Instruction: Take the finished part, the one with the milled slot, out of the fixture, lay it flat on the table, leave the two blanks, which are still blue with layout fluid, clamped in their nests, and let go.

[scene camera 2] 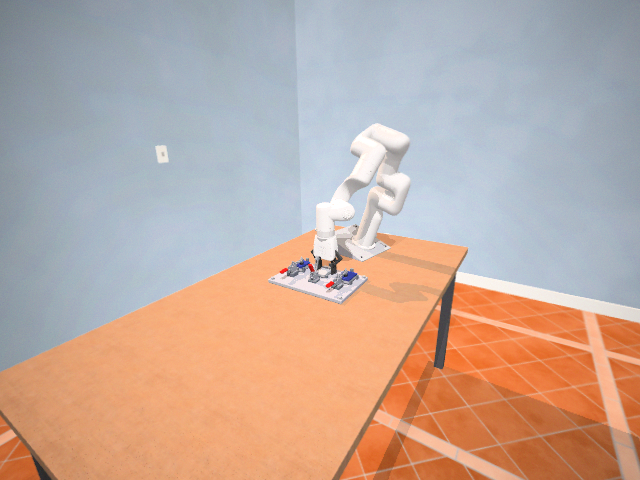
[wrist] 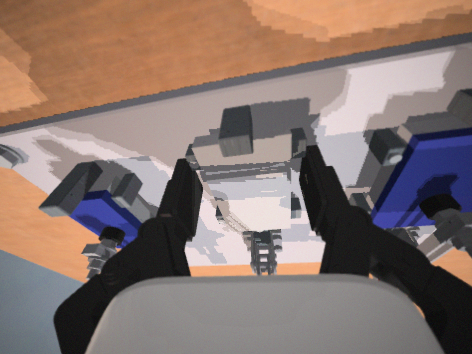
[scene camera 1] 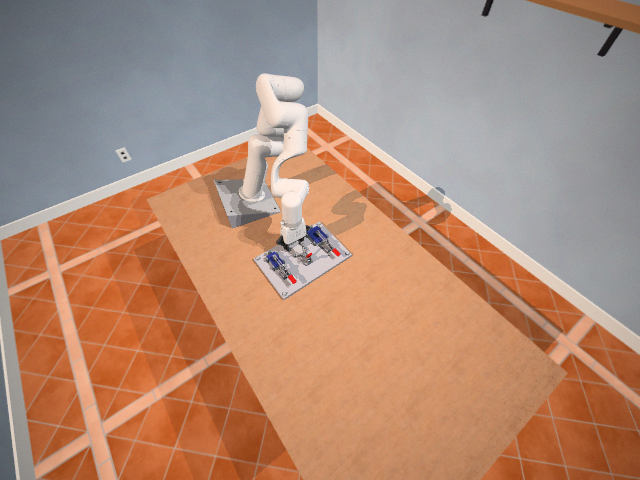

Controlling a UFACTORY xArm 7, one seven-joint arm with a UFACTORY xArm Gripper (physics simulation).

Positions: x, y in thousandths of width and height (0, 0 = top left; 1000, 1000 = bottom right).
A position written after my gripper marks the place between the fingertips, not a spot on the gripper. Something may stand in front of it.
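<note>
I can see a fixture plate (scene camera 1: 505, 547), and the plate is visible to me again in scene camera 2 (scene camera 2: 470, 591) and in the wrist view (wrist: 719, 290). There is a blue blank (wrist: 207, 595). A finished part (wrist: 537, 544) is in sight as well, and so is my gripper (wrist: 524, 476).
</note>
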